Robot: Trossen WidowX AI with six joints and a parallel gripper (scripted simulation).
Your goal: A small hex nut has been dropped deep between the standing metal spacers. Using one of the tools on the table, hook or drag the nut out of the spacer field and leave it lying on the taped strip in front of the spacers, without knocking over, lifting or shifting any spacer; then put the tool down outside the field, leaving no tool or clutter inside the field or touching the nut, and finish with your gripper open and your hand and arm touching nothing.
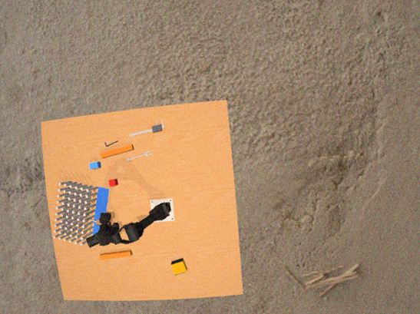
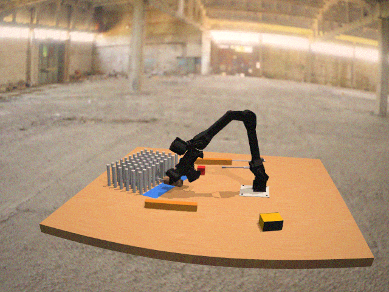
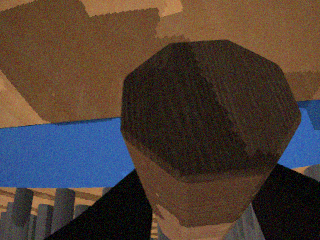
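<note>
My gripper tip is 30 mm short of the blue taped strip, 50 mm to the left of it and 30 mm above it. The rest, counted from my gripper tip: hex nut (200 mm ahead, 60 mm to the right, 30 mm below); then red cube (110 mm behind, 250 mm to the right, 10 mm below); then wooden-handled rod tool (90 mm ahead, 30 mm to the right).
</note>
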